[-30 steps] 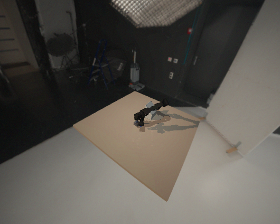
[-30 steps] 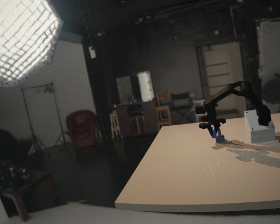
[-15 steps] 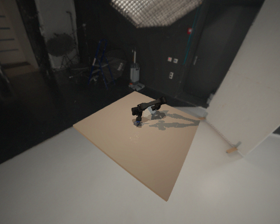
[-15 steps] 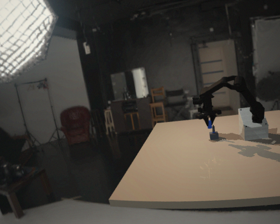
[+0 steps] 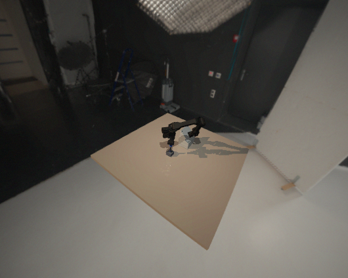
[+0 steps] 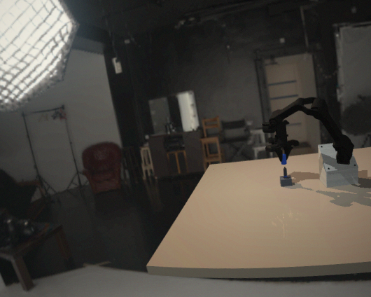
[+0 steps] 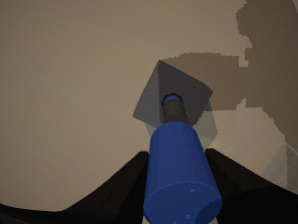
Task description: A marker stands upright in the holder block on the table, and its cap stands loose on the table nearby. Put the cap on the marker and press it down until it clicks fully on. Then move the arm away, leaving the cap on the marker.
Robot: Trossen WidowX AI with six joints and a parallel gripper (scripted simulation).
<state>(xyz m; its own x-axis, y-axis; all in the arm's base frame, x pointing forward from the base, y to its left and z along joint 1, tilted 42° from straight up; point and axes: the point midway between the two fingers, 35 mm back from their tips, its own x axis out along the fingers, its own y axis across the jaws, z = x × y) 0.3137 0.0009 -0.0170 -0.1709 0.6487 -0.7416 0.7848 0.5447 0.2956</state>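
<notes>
Now: gripper tip 12 cm above the dark grey holder block. The rest, counted from my gripper tip: blue cap (1 cm above).
</notes>
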